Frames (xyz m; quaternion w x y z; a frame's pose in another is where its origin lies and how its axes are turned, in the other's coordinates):
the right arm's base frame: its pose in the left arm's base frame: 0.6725 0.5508 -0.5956 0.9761 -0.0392 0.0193 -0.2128
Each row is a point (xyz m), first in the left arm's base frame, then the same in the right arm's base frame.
Working: the left arm's base frame: its pose in the right arm's base frame: -0.3939 -0.8281 0.5191 0.9761 0.0392 -0.0193 0.2128

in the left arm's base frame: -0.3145 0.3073 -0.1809
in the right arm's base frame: -0.8040 -0.6644 0.3428
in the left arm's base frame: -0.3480 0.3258 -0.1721
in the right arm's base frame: -0.8424 -0.6622 0.3510
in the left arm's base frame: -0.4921 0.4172 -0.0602
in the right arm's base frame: -1.0138 -0.6485 0.4609
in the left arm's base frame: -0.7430 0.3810 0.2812
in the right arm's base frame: -1.2339 -0.8141 0.7849
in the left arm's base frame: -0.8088 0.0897 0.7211
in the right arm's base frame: -1.1814 -1.1427 1.1996
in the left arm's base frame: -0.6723 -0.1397 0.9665
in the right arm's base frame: -0.9669 -1.3149 1.4359
